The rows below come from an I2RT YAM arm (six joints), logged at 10 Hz.
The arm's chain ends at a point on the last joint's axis. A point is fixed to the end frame.
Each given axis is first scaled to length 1.
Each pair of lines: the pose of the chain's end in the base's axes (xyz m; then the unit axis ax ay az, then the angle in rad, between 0 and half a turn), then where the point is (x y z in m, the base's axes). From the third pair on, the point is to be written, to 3 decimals.
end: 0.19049 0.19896 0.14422 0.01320 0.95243 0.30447 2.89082
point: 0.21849 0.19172 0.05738
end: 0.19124 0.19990 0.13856 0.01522 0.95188 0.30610 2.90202
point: 0.21822 0.19301 0.05137
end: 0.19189 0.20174 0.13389 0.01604 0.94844 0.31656 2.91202
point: 0.218 0.197 0.046
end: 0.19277 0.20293 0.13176 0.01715 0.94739 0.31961 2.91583
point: 0.219 0.199 0.044
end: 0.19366 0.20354 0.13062 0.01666 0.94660 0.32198 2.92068
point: 0.219 0.200 0.043
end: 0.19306 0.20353 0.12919 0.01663 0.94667 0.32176 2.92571
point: 0.218 0.200 0.041
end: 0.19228 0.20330 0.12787 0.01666 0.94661 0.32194 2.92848
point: 0.217 0.200 0.040
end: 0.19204 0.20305 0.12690 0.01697 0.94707 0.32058 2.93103
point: 0.217 0.199 0.039
